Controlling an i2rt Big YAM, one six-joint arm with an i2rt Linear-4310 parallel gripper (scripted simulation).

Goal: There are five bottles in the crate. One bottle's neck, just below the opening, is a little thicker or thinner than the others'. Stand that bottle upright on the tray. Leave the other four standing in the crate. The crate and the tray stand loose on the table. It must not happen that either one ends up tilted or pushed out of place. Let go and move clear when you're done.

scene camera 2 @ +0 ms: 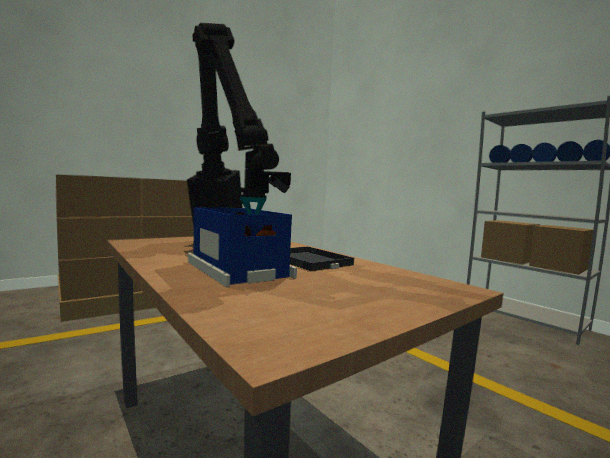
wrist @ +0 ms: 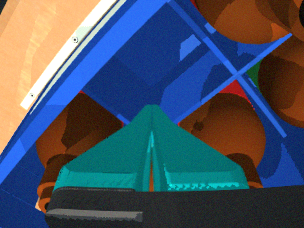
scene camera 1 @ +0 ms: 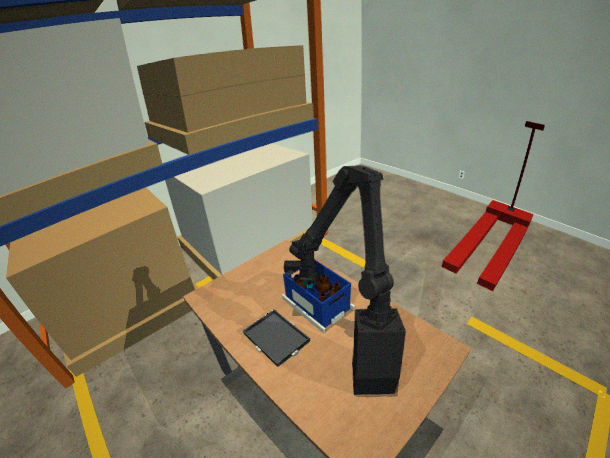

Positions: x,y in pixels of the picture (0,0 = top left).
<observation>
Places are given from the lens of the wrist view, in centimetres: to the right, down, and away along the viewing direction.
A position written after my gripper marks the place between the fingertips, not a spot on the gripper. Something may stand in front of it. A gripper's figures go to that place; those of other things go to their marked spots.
my gripper (wrist: 151,114): 0, 0, 13
blue crate (wrist: 147,59): 0, -6, 25
</observation>
